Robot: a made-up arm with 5 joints. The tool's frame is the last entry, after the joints. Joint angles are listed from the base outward. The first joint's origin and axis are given. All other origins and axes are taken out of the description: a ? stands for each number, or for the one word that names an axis. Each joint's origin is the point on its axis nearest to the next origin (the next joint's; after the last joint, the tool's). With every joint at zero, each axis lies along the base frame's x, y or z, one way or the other. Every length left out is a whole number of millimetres.
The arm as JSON. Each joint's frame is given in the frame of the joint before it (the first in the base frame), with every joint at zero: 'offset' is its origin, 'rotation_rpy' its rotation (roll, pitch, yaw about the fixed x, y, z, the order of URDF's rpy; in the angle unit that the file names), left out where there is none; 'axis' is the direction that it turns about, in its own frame. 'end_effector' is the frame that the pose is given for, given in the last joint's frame.
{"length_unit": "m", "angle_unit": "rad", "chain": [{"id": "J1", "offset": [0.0, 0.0, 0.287], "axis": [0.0, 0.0, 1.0]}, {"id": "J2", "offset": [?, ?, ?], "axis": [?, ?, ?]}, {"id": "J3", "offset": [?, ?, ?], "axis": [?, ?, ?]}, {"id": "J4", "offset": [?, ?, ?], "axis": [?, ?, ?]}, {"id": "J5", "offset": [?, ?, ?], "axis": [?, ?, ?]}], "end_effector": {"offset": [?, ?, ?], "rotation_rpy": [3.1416, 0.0, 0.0]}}
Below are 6 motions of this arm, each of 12 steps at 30 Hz.
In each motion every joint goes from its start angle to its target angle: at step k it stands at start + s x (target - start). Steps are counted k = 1, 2, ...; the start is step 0. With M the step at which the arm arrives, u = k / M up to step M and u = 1 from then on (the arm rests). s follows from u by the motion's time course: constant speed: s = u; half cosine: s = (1 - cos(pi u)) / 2; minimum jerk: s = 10 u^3 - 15 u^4 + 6 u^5.
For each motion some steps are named. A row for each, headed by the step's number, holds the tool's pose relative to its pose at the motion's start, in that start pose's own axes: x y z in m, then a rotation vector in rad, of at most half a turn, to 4 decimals.
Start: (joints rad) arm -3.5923 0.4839 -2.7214 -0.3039 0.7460
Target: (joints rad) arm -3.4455 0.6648 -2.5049 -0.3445 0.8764
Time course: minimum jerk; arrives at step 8
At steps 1, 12:
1: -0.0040 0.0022 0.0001 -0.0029 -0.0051 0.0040
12: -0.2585 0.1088 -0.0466 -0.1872 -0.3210 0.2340

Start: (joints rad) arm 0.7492 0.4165 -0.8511 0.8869 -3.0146
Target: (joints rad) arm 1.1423 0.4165 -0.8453 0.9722 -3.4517
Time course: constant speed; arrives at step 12
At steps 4, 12:
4: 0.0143 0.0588 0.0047 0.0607 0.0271 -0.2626
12: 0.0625 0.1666 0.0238 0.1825 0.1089 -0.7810

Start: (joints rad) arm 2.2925 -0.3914 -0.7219 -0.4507 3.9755
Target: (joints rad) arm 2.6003 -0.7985 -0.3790 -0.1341 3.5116
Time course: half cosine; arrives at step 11
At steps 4, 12:
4: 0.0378 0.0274 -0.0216 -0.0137 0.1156 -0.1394
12: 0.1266 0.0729 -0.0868 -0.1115 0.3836 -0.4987

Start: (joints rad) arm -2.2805 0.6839 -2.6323 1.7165 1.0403
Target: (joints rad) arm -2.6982 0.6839 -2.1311 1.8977 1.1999
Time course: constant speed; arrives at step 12
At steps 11, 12:
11: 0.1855 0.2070 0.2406 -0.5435 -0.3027 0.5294
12: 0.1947 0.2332 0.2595 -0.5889 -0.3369 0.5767

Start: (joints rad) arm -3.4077 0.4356 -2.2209 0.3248 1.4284
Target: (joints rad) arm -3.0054 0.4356 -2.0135 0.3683 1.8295
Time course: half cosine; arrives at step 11
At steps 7, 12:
7: -0.2144 0.0565 0.0159 -0.1766 -0.2801 0.2249
12: -0.3037 0.0835 0.0013 -0.2708 -0.3784 0.2997

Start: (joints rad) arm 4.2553 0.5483 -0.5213 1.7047 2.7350
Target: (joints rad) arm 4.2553 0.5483 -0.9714 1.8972 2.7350
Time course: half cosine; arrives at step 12
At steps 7, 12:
7: 0.0501 0.0216 -0.1380 0.0641 -0.1489 0.0000
12: 0.0948 0.0408 -0.2095 0.1019 -0.2366 0.0000

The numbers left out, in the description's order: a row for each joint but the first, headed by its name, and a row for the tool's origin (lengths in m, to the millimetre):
J2: xyz 0.0 0.0 0.0, axis 0.0 1.0 0.0
J3: xyz 0.043 0.0 0.228, axis 0.0 1.0 0.0
J4: xyz 0.112 0.0 -0.493, axis 0.0 1.0 0.0
J5: xyz 0.071 0.0 -0.091, axis 0.0 0.0 -1.0
tool: xyz 0.0 0.0 0.0

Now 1 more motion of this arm.
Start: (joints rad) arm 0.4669 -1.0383 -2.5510 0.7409 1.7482
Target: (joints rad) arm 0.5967 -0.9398 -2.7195 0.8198 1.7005
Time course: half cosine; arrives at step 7
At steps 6, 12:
6: 0.0648 -0.0153 -0.0071 -0.0139 -0.0344 0.0726
12: 0.0683 -0.0158 -0.0075 -0.0146 -0.0362 0.0764

